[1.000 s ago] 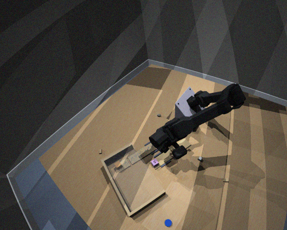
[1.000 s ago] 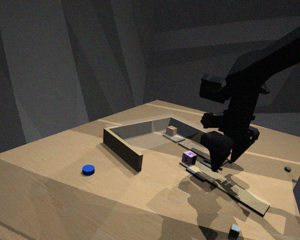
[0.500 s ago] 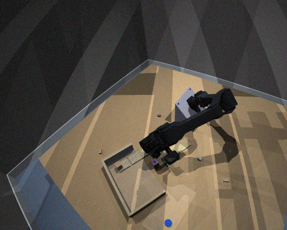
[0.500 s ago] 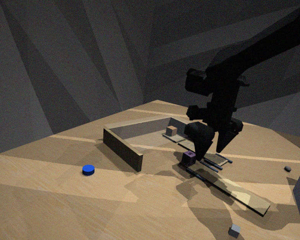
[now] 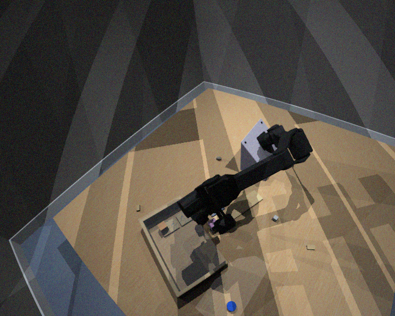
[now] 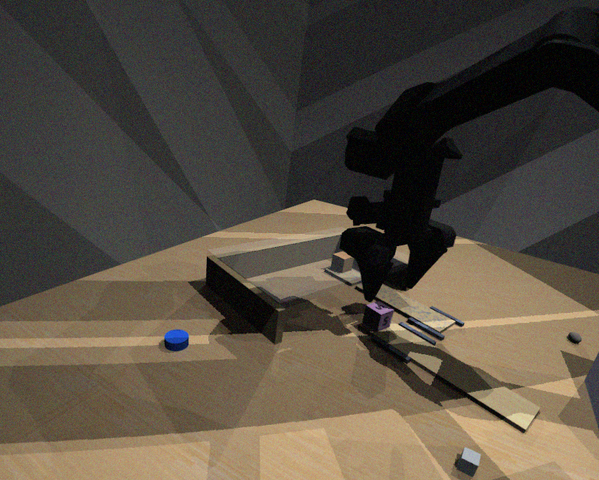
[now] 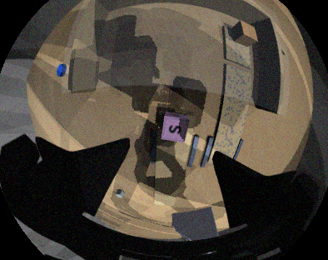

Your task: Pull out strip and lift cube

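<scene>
The speckled strip lies 11 cm to the right of my gripper tip and 6 cm below it. Round my gripper tip: blue disc 23 cm to the left, 18 cm ahead, 6 cm below; then pebble 27 cm behind, 22 cm to the right, 6 cm below.
</scene>
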